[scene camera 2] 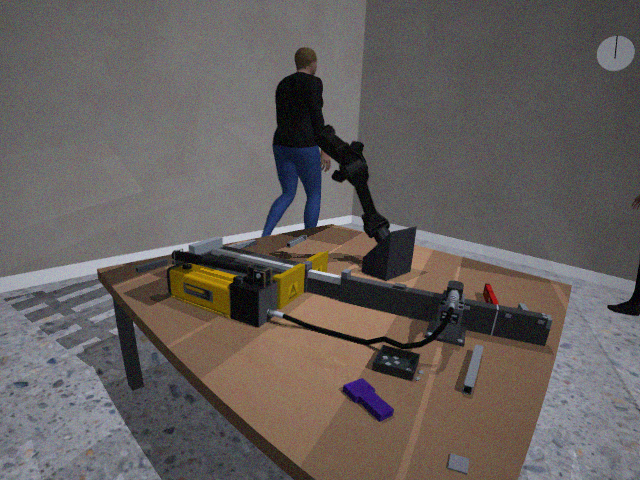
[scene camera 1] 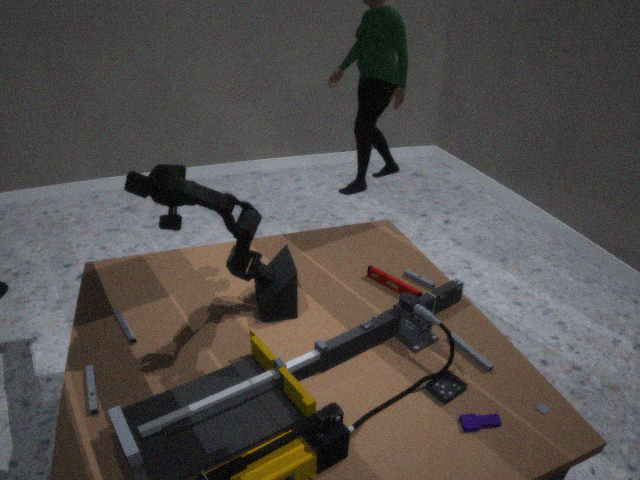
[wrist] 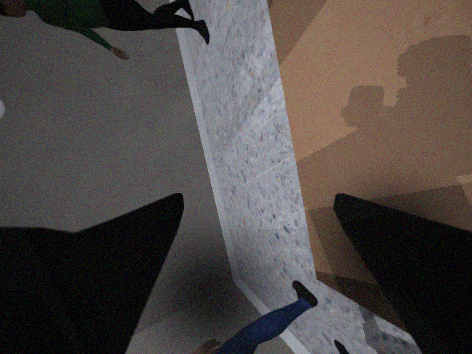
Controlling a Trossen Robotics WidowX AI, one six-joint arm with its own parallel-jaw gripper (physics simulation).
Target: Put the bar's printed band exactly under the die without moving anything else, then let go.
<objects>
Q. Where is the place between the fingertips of my gripper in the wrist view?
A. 258,200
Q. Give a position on a yellow and black pump unit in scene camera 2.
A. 247,299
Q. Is my gripper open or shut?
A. Open.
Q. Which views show the long grey bar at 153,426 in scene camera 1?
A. Scene camera 2 and scene camera 1 only.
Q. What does the purple piece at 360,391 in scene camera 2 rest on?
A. The table.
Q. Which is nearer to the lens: the long grey bar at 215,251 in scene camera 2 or the purple piece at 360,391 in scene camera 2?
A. The purple piece.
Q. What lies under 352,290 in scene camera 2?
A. A grey machine.
</objects>
